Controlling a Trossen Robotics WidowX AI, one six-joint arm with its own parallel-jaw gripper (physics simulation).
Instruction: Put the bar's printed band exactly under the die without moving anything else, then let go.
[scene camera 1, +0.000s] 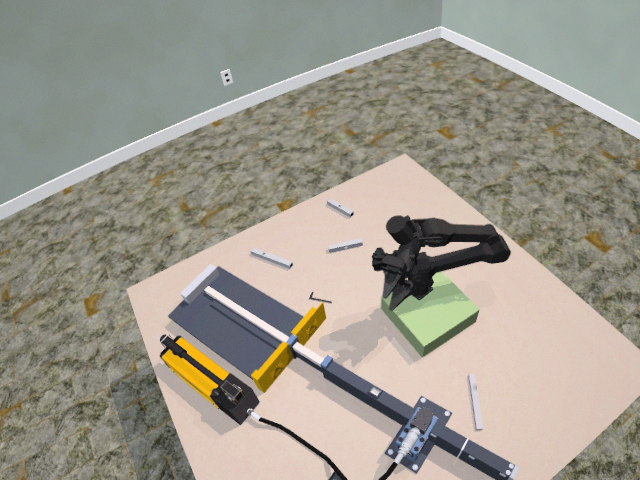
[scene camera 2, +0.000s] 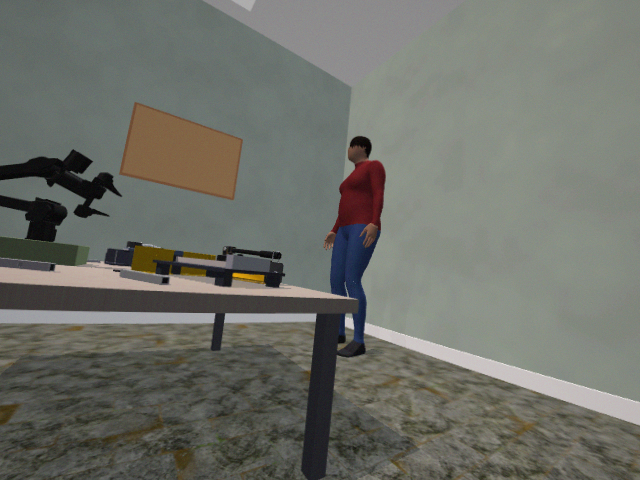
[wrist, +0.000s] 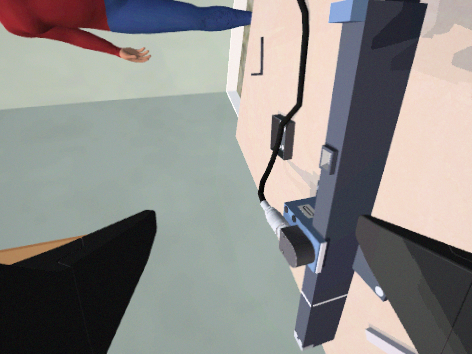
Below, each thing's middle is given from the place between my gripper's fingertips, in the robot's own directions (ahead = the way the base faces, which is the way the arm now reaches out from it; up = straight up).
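Scene:
The yellow and black hand pump (scene camera 1: 228, 393) sits 18 cm below my hand, 26 cm to the right of it and 49 cm ahead of it.

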